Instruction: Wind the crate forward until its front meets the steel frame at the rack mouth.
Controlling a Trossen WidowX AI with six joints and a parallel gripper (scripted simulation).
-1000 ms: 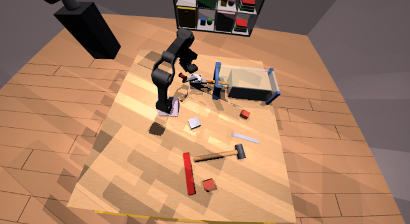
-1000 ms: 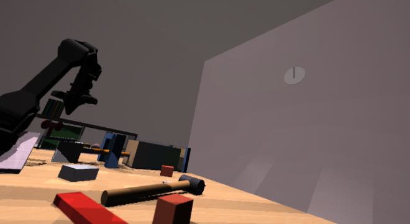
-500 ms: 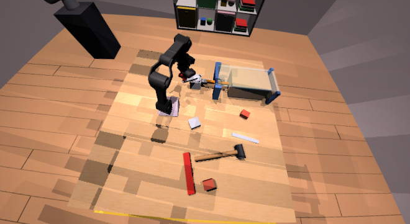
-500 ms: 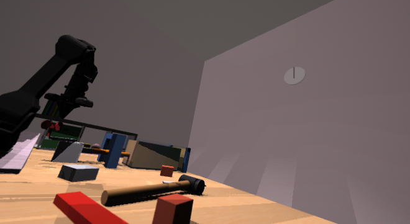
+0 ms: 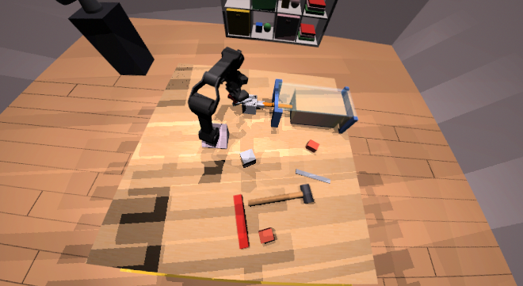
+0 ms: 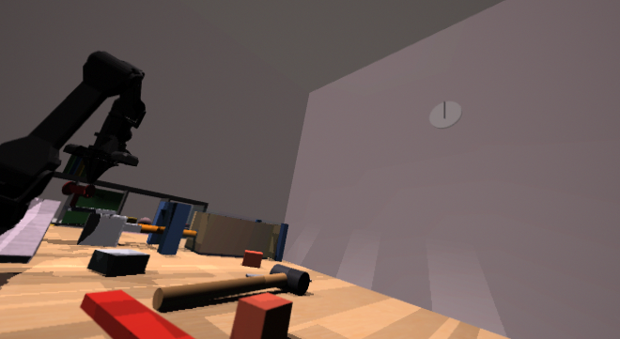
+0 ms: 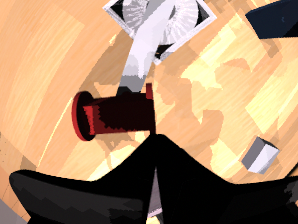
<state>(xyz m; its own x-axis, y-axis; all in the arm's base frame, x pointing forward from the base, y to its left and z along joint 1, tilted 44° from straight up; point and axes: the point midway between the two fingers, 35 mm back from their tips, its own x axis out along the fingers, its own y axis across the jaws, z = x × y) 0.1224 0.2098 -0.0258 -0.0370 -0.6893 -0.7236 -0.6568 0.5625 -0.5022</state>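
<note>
The red grip lies 1 cm behind my gripper tip, 3 cm to the left of it and 4 cm below it. The rest, counted from my gripper tip: blue steel frame: 24 cm ahead, 6 cm to the left, 7 cm below; then winch: 6 cm ahead, 6 cm to the left, 14 cm below; then winch handle: 2 cm ahead, 4 cm to the left, 7 cm below.
</note>
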